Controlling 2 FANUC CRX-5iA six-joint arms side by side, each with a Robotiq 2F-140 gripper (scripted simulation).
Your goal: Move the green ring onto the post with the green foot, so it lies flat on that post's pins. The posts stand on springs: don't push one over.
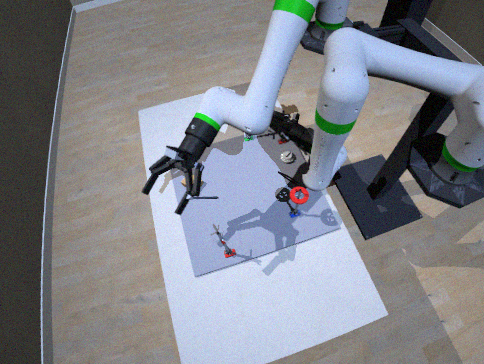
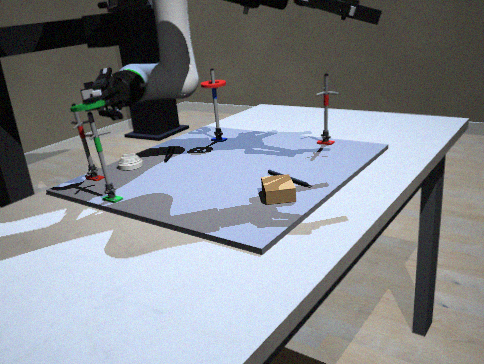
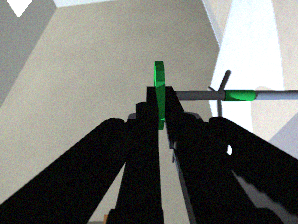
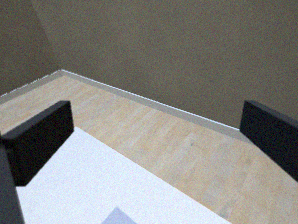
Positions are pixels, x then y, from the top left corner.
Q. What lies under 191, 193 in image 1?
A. My right gripper.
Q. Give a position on a wooden block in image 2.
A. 277, 189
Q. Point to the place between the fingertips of my right gripper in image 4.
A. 157, 116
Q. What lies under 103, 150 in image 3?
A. My left gripper.
